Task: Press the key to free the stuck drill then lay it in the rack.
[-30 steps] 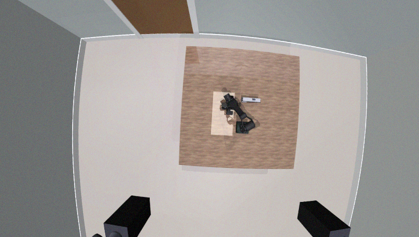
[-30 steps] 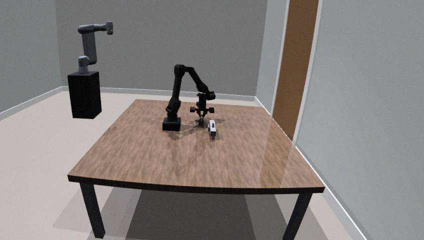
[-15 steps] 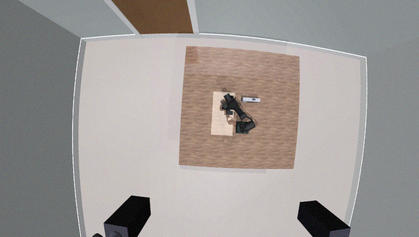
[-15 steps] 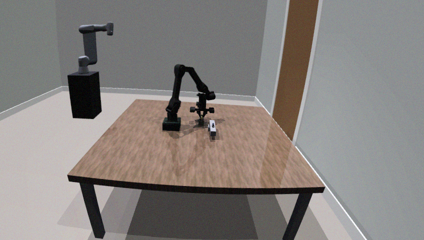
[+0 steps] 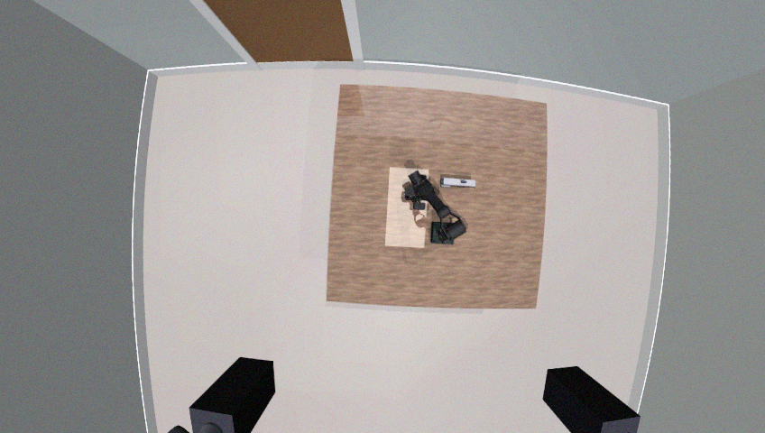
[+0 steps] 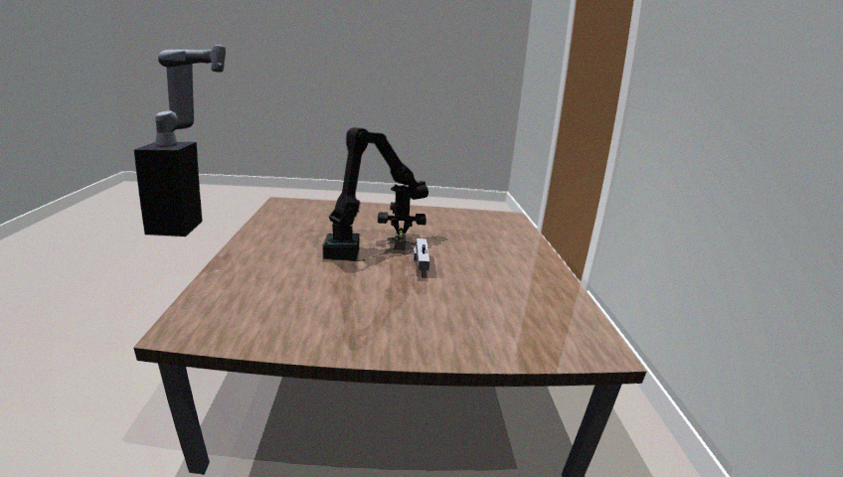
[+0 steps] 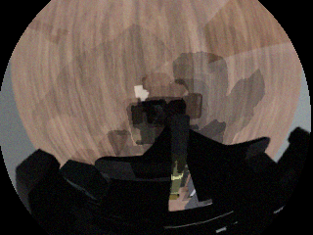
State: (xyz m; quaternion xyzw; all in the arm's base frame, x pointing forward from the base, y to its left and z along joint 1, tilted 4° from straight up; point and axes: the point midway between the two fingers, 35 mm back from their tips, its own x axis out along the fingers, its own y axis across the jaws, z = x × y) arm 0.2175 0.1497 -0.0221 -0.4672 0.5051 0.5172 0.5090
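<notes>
My gripper tip is 40 mm to the left of the drill and 40 mm below it. From my gripper tip the other things lie so: grey slatted rack (50 mm to the right, 10 mm behind, 10 mm above).
</notes>
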